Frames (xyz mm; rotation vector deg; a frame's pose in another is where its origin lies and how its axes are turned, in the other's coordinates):
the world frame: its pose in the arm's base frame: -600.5 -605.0 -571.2 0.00 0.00 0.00
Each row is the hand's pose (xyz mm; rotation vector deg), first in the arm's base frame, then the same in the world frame.
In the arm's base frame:
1: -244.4 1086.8 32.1 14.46 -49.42 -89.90
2: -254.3 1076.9 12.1 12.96 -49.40 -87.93
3: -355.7 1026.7 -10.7 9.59 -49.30 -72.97
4: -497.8 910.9 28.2 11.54 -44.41 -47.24
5: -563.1 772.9 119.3 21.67 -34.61 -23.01
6: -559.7 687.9 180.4 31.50 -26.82 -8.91
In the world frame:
1: 356.1 1691.8 603.3 14.46 -49.42 -89.90
2: 346.2 1681.9 583.3 12.96 -49.40 -87.93
3: 244.8 1631.7 560.5 9.59 -49.30 -72.97
4: 102.7 1515.9 599.4 11.54 -44.41 -47.24
5: 37.4 1377.9 690.5 21.67 -34.61 -23.01
6: 40.8 1292.9 751.6 31.50 -26.82 -8.91

